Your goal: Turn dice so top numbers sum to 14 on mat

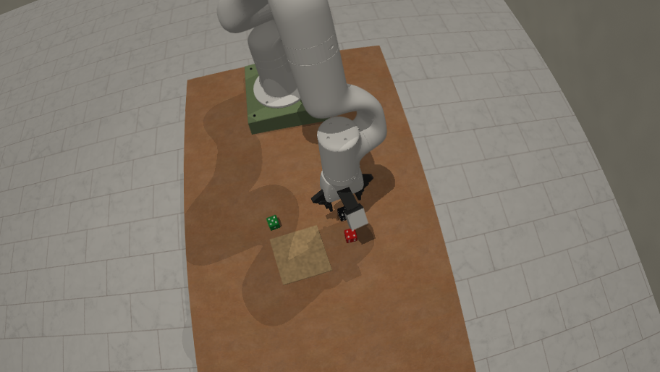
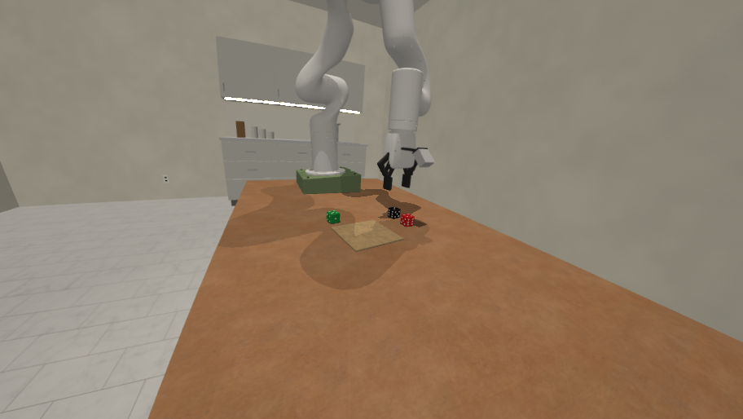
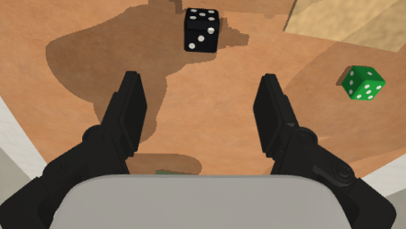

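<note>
The black die lies 10 cm below my hand. From my hand the other things lie so: green die (3 cm behind, 20 cm to the right, 10 cm below); tan square mat (8 cm ahead, 15 cm to the right, 11 cm below); red die (7 cm ahead, 10 cm below).
</note>
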